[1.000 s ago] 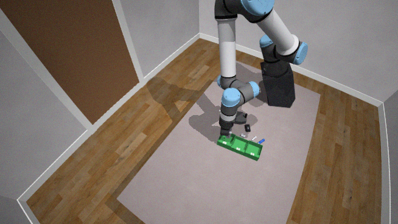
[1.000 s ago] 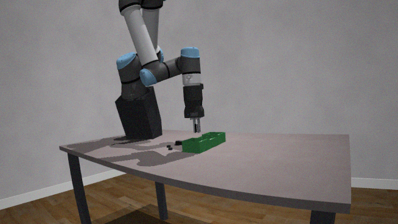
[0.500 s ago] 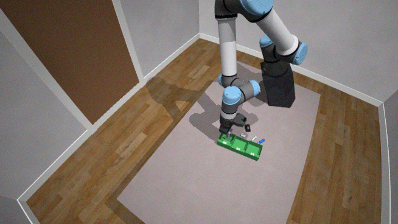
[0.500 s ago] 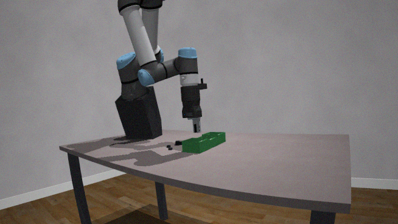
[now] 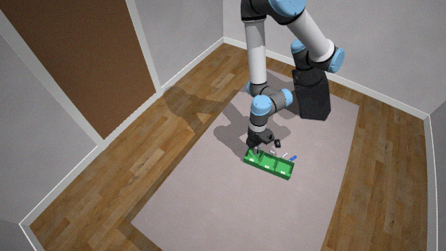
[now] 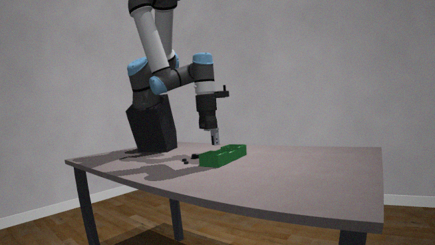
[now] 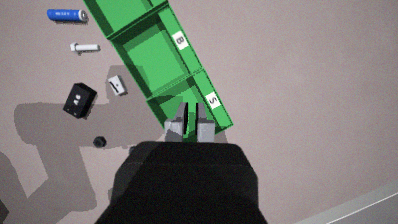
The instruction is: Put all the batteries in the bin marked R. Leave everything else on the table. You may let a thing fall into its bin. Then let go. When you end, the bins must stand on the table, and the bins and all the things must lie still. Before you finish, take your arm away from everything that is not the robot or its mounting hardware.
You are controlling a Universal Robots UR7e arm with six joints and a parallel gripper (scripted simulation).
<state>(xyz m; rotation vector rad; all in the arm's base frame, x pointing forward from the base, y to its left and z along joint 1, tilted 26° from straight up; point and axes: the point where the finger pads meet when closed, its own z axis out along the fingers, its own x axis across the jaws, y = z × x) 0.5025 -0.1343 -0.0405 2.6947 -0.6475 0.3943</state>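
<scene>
The green bin row lies 10 mm behind my hand, 80 mm to the left of it and 70 mm below it. Round my hand: black 9 V battery (160 mm behind, 80 mm to the left, 90 mm below); then small white clip (90 mm behind, 70 mm to the left, 90 mm below); then white bolt (100 mm behind, 140 mm to the left, 90 mm below).
</scene>
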